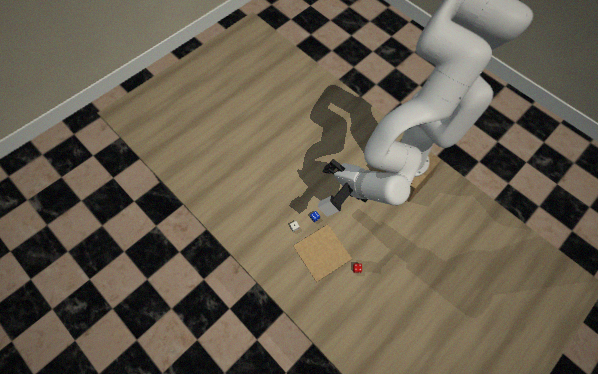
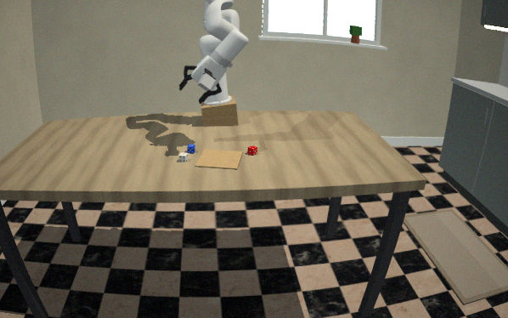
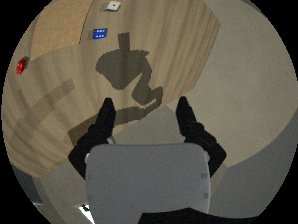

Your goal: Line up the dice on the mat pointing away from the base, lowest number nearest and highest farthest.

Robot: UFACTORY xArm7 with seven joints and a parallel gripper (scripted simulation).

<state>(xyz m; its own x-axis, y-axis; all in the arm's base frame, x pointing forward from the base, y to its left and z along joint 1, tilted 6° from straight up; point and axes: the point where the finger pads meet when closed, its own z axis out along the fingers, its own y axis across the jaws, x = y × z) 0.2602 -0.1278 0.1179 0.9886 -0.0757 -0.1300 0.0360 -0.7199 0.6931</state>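
The white die is 140 mm ahead of my hand, 50 mm to the right of it and 190 mm below it. Round my hand: blue die (70 mm ahead, 10 mm to the right, 190 mm below); then red die (130 mm ahead, 200 mm to the left, 190 mm below); then tan mat (160 mm ahead, 80 mm to the left, 200 mm below).
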